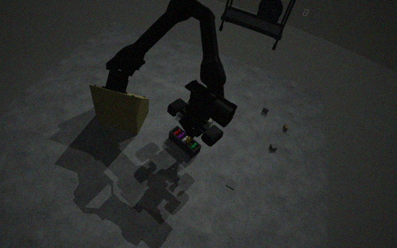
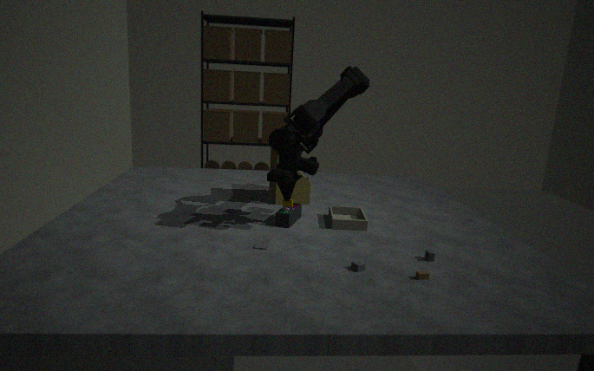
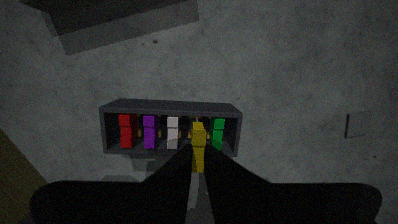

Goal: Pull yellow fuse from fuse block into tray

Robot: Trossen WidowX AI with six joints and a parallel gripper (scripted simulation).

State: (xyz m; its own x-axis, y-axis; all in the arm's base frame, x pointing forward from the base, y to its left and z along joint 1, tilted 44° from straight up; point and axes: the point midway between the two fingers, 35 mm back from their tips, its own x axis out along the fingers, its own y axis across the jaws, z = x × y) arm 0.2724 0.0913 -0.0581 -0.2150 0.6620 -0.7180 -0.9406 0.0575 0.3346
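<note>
My gripper tip is 40 mm above the white fuse and 20 mm past it. Round my gripper tip: purple fuse: 40 mm below, 40 mm behind, 10 mm to the left; then green fuse: 40 mm below, 20 mm ahead, 10 mm to the right; then yellow fuse: 10 mm below.
</note>
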